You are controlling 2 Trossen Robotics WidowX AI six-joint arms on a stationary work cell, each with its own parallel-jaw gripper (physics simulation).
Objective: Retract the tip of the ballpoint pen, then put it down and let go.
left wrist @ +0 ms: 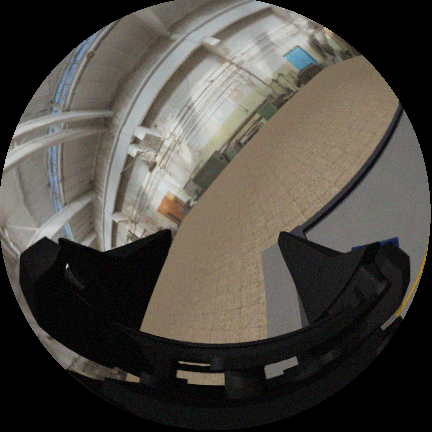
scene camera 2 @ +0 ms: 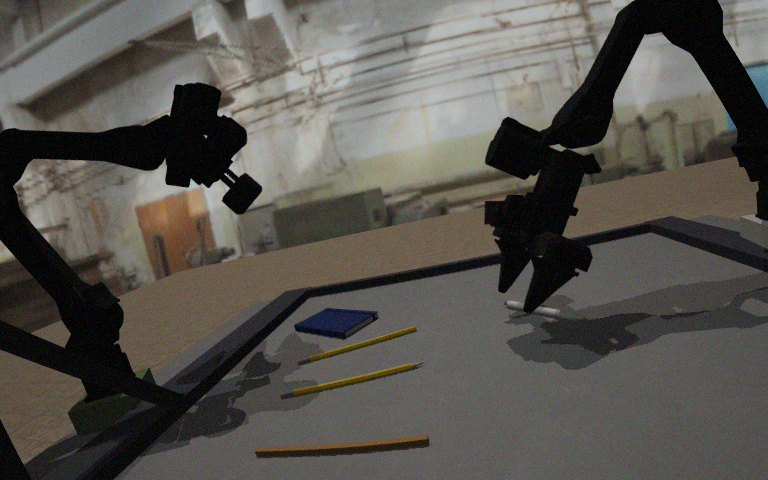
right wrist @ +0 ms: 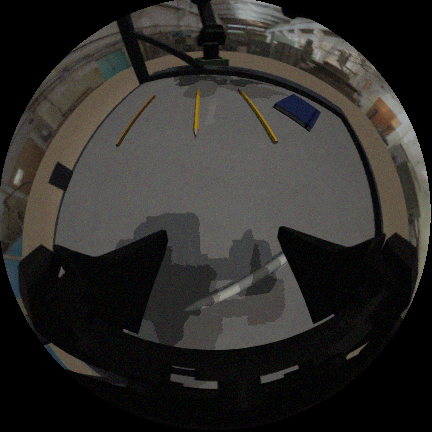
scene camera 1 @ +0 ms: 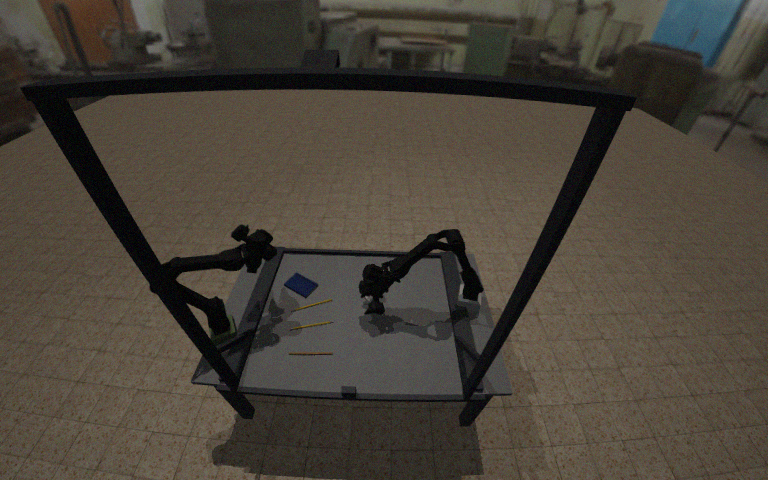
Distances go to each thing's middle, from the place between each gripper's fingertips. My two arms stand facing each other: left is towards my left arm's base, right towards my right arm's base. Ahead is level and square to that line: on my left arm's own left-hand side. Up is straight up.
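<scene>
I find the green arm mount (scene camera 2: 87,418) 600 mm to the left of my right hand, 30 mm behind it and 20 mm below it. The blue notebook (scene camera 2: 340,323), for its part, is 40 mm below my right hand, 190 mm ahead of it and 280 mm to the left of it.
Measured from my left hand, the green arm mount is 18 cm to the left, 26 cm behind and 30 cm below. I see that the blue notebook is 4 cm behind my left hand, 14 cm to the right of it and 32 cm below it.
</scene>
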